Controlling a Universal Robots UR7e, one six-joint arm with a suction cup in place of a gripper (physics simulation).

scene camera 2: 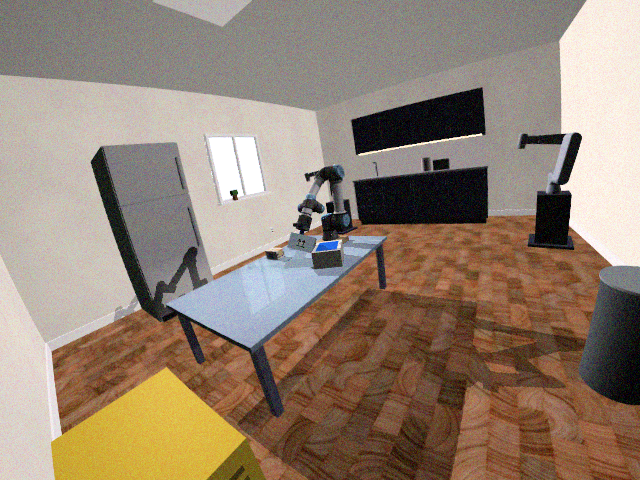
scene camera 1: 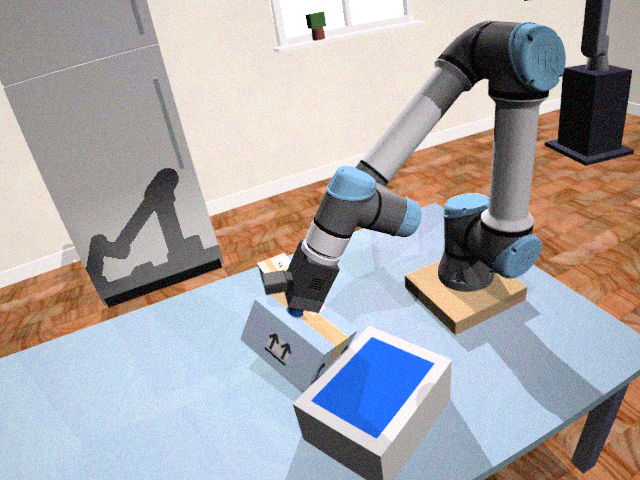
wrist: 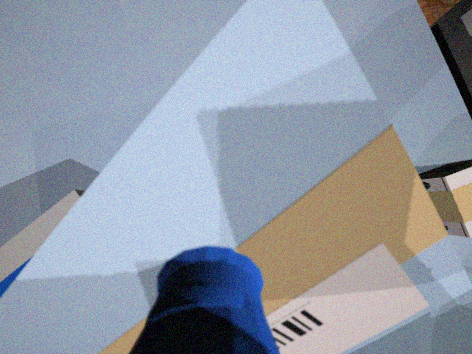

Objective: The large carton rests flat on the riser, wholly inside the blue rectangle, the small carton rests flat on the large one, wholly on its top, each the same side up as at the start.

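The large carton, light blue-grey with tan tape, a label and up arrows, hangs tilted above the table on the left side of the riser. My gripper, a blue suction cup, is shut on its top. The riser is a pale block with a blue rectangle on top. In scene camera 1 the carton's right end overlaps the riser's edge; contact cannot be told. The small carton stands behind the large one, partly hidden in scene camera 1.
The light-blue table carries the cartons and riser. The arm's wooden base block stands behind and right of the riser. A fridge stands beyond the table. A yellow box is in the foreground.
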